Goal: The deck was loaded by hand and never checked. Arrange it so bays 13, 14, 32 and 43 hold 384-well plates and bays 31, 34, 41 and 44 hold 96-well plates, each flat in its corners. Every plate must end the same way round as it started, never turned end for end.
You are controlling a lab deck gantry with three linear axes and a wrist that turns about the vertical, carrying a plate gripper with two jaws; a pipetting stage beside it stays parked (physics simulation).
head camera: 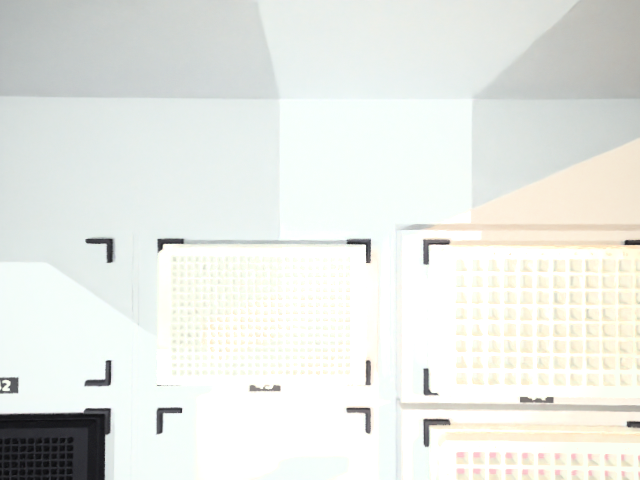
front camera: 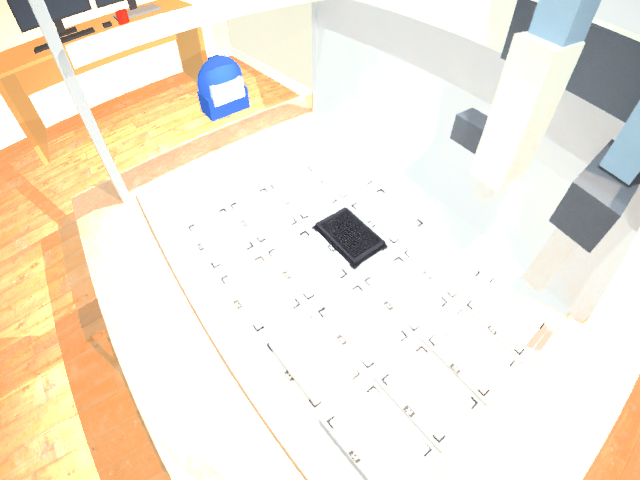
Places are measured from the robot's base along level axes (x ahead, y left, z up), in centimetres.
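Pixels of known places: gripper, fingertip midpoint: (front camera: 544, 269); robot's base, link origin: (front camera: 190, 227).
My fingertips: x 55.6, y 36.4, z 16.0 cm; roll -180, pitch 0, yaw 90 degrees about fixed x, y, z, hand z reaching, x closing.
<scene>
Ahead of a thing's pixels: the offset from my fingertips to its top centre. "*": to the spot under its first point.
My gripper (front camera: 559, 304) is at the right of the front view, above the deck; its jaws stand apart with no plate visible between them. It does not show in the head view. In the head view a pale 384-well plate {dx -16.4, dy +0.0, dz -14.6 cm} (head camera: 261, 315) lies in bay 43; its left side hides the lower-left corner mark. A pale 96-well plate {dx +0.0, dy +0.0, dz -13.1 cm} (head camera: 547, 320) lies in the bay to its right, cut by the frame. Below that shows part of a plate with pink wells {* dx -0.4, dy -6.9, dz -13.1 cm} (head camera: 545, 446). A black 384-well plate {dx -32.8, dy -10.7, dz -14.6 cm} (front camera: 351, 235) (head camera: 41, 454) lies below bay 42. Pale plates are washed out in the front view.
A pale column (front camera: 527, 103) with a blue top stands left of the gripper in the front view. Corner marks of bay 42 {* dx -26.5, dy +3.9, dz -16.0 cm} (head camera: 105, 250) and of the bay below bay 43 {* dx -10.0, dy -6.5, dz -16.0 cm} (head camera: 364, 413) show. The right-hand bays have raised edges. A blue backpack (front camera: 222, 85) stands behind the deck.
</scene>
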